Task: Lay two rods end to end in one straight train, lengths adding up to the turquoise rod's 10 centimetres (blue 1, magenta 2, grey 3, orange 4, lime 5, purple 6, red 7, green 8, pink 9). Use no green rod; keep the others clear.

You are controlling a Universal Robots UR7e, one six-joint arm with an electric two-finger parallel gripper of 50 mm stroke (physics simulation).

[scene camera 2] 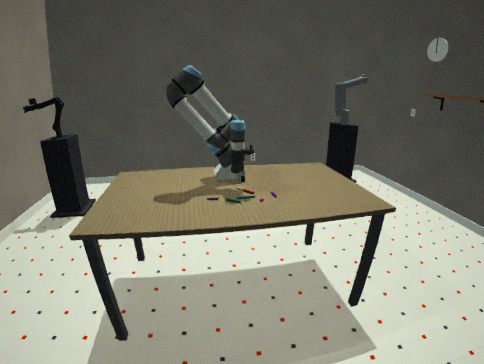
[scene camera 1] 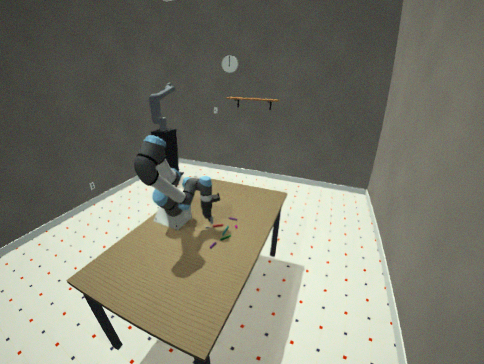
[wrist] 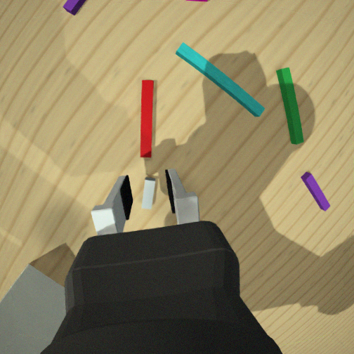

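Seen in the pictures: gripper, between the fingertips: (scene camera 2: 241, 182) (scene camera 1: 210, 222); arm's base, origin of its link: (scene camera 1: 175, 206).
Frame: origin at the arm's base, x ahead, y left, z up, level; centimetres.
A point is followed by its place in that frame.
A grey rod (wrist: 148, 193) (scene camera 1: 207, 228) {x 27.2, y -2.3, z -9.8 cm} (scene camera 2: 239, 189) {x 28.7, y -1.6, z -9.9 cm} lies on the table between my gripper's parted fingers in the wrist view. My gripper (wrist: 148, 185) (scene camera 1: 211, 220) {x 29.3, y -0.7, z -5.8 cm} (scene camera 2: 242, 180) {x 29.3, y -0.7, z -5.8 cm} is open, holds nothing and is above the table. The red rod (wrist: 147, 118) (scene camera 1: 218, 225) {x 33.8, y 2.4, z -9.4 cm} (scene camera 2: 248, 191) {x 33.6, y 2.4, z -9.6 cm} lies beyond the grey rod, nearly in line with it, with a small gap between their facing ends. The turquoise rod (wrist: 220, 80) (scene camera 1: 225, 230) {x 40.5, y -1.2, z -9.6 cm} (scene camera 2: 245, 197) {x 40.8, y -1.3, z -9.8 cm} lies slanted to the right of the red rod, apart from it.
A green rod (wrist: 290, 106) (scene camera 1: 225, 238) {x 43.7, y -9.1, z -9.9 cm} (scene camera 2: 233, 201) {x 44.2, y -8.5, z -9.9 cm} lies right of the turquoise one. One purple rod (wrist: 315, 191) (scene camera 1: 213, 245) {x 39.2, y -18.6, z -9.8 cm} (scene camera 2: 213, 199) {x 39.4, y -18.1, z -10.0 cm} lies nearby; another purple rod (wrist: 74, 6) (scene camera 1: 233, 218) {x 40.8, y 14.6, z -9.4 cm} (scene camera 2: 273, 194) {x 40.7, y 14.5, z -9.7 cm} and a magenta piece (scene camera 1: 236, 227) {x 46.4, y 5.2, z -9.9 cm} (scene camera 2: 261, 200) {x 46.5, y 5.7, z -9.8 cm} lie farther out.
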